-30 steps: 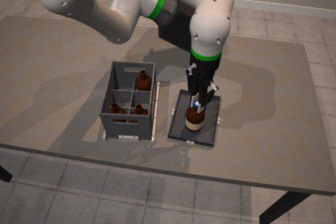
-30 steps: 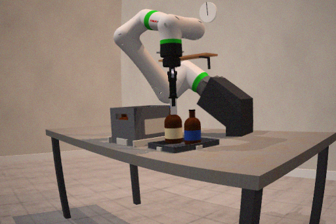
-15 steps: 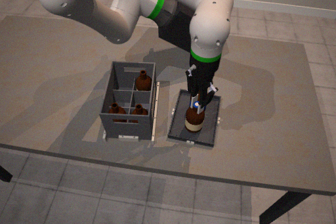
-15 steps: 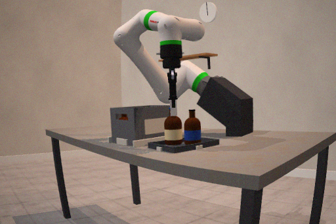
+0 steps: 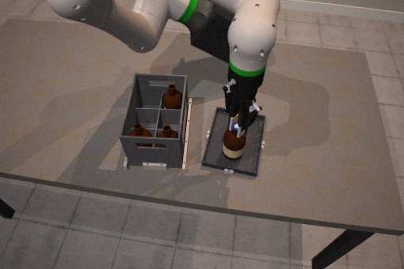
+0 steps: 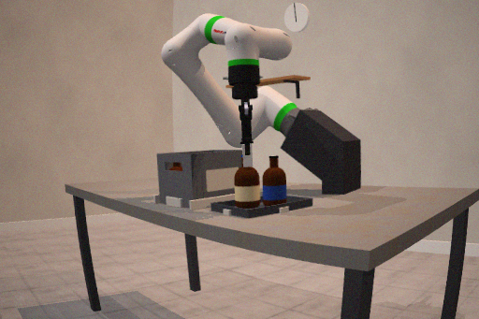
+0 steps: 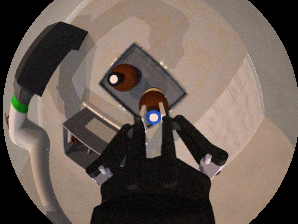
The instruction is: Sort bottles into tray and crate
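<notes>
The white-capped bottle lies 10 cm behind my hand, 8 cm below it and 1 cm to the left of it. From my hand the other things lie so: open bottle (24 cm to the right, 14 cm behind, 8 cm below); grey crate (27 cm to the right, 8 cm below, 4 cm behind); dark tray (16 cm below, 5 cm behind).
</notes>
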